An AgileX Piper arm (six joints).
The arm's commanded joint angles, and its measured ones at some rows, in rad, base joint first. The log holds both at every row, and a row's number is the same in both.
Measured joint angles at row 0:
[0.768, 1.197, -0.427, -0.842, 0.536, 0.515]
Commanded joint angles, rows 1 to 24:
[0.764, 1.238, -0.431, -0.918, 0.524, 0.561]
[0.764, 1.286, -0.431, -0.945, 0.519, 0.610]
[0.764, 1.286, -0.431, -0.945, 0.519, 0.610]
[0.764, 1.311, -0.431, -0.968, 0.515, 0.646]
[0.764, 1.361, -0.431, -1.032, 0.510, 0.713]
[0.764, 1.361, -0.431, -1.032, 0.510, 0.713]
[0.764, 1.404, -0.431, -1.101, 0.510, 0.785]
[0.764, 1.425, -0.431, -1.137, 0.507, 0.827]
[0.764, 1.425, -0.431, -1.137, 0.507, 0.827]
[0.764, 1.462, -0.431, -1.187, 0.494, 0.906]
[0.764, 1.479, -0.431, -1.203, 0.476, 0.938]
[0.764, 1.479, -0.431, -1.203, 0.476, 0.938]
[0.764, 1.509, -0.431, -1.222, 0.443, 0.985]
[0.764, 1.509, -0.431, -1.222, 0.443, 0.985]
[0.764, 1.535, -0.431, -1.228, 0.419, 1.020]
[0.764, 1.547, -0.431, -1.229, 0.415, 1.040]
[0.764, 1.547, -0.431, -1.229, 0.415, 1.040]
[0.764, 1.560, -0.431, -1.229, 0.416, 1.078]
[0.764, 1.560, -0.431, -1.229, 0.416, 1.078]
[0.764, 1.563, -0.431, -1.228, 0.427, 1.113]
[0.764, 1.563, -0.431, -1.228, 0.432, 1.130]
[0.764, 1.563, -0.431, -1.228, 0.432, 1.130]
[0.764, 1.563, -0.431, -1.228, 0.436, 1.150]
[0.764, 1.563, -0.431, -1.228, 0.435, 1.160]
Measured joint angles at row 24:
[0.768, 1.565, -0.428, -1.200, 0.398, 1.120]
